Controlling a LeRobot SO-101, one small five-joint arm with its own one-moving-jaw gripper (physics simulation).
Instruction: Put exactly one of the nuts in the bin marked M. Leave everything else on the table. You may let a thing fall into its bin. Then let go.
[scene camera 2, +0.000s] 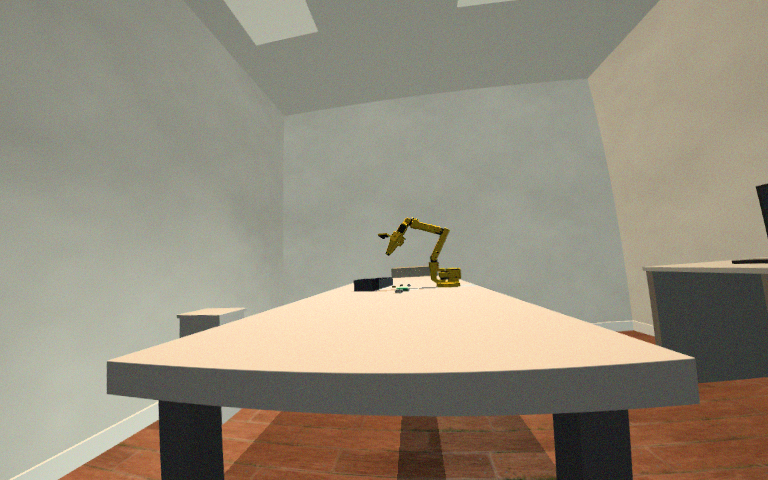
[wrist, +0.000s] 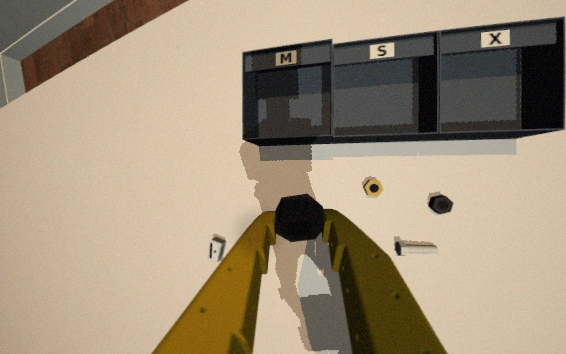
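Where they show: end effector, tool point: (scene camera 2: 387, 253) (wrist: 275, 223); arm's base, origin of the base link: (scene camera 2: 443, 286).
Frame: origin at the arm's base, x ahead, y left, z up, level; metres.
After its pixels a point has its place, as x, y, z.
My gripper (scene camera 2: 388, 252) (wrist: 300, 218) @[0.221, 0.008, 0.150] is shut on a black nut (wrist: 300, 220) @[0.221, -0.002, 0.155], which sits between the two yellow jaw tips, high above the table. The bin marked M (wrist: 286, 136) @[0.275, 0.012, 0.046] is the left one of three joined dark bins (scene camera 2: 368, 284) @[0.300, 0.050, 0.028]; it lies beyond the jaw tips in the wrist view, and no nut can be seen in it. A gold nut (wrist: 366, 189) @[0.208, -0.048, 0.008] lies on the table to the right of the tips. Another dark nut (wrist: 434, 205) @[0.178, -0.105, 0.008] lies further right. The held nut is too small to make out in the scene view.
The bins marked S (wrist: 382, 50) @[0.325, -0.086, 0.035] and X (wrist: 495, 38) @[0.305, -0.167, 0.035] stand right of M. A bolt (wrist: 420, 249) @[0.139, -0.083, 0.009] lies right of the jaws. A small silver sharpener (wrist: 216, 249) @[0.176, 0.135, 0.011] lies left of them. A green battery (scene camera 2: 402, 288) @[0.162, 0.099, 0.011] shows near the bins in the scene view.
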